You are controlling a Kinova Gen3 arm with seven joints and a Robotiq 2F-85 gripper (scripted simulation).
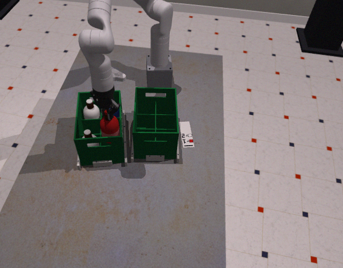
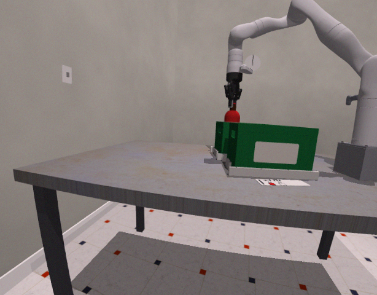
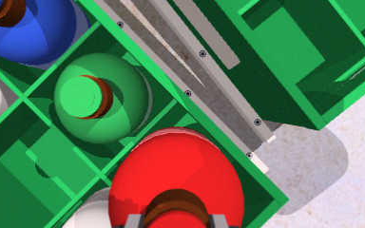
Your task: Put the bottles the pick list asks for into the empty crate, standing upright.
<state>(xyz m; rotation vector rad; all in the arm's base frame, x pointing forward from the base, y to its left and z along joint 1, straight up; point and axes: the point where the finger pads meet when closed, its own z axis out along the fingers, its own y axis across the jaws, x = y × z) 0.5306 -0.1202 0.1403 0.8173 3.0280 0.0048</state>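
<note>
My hand is 7 cm above the red-label bottle. Round my hand: green bottle 8 cm behind, 2 cm to the right, 17 cm below; then blue bottle 17 cm behind, 4 cm to the right, 17 cm below; then pick list 17 cm behind, 31 cm to the left, 26 cm below.
</note>
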